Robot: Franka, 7 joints.
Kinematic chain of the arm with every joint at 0, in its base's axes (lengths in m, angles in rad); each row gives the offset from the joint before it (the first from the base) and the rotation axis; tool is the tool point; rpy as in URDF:
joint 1: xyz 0 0 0.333 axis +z
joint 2: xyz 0 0 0 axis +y
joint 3: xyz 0 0 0.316 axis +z
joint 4: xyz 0.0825 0 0 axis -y
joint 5: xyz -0.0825 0 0.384 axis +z
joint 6: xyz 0 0 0 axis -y
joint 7: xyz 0.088 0 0 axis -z
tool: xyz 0 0 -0.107 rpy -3.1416 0 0
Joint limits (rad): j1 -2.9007..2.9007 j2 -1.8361..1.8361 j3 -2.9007..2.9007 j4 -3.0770..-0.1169 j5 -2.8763..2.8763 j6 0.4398..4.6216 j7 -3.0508..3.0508
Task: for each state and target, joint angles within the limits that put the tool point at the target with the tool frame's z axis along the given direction. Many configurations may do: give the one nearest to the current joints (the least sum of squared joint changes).
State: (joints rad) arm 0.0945 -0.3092 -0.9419 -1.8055 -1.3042 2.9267 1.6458
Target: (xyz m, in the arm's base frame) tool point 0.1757 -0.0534 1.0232 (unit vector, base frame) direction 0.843 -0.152 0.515
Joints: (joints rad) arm 0.3580 -0.7745 -0.2891 -1.6407 -1.1313 2.9561 1.6458
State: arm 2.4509 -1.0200 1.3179 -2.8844 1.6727 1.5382 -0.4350
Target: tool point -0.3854 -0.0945 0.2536 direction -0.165 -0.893 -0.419
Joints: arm 1.7626 -0.7285 1.4580 -2.6996 1.8917 1.4419 -0.4350
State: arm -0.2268 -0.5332 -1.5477 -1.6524 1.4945 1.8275 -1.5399
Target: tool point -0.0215 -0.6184 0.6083 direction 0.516 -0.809 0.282
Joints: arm 0.1389 -0.2965 -1.5918 -1.7573 2.1428 2.5309 -1.5399
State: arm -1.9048 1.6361 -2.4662 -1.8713 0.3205 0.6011 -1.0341
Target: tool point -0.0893 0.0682 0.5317 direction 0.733 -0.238 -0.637
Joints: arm -1.7982 1.6626 -2.4858 -2.6797 -0.2717 0.9977 -1.0341
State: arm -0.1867 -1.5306 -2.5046 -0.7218 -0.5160 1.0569 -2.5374
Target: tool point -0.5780 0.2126 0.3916 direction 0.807 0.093 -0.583
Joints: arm -0.6386 -0.6631 -2.5951 -1.2368 -0.5695 0.8889 -2.5374
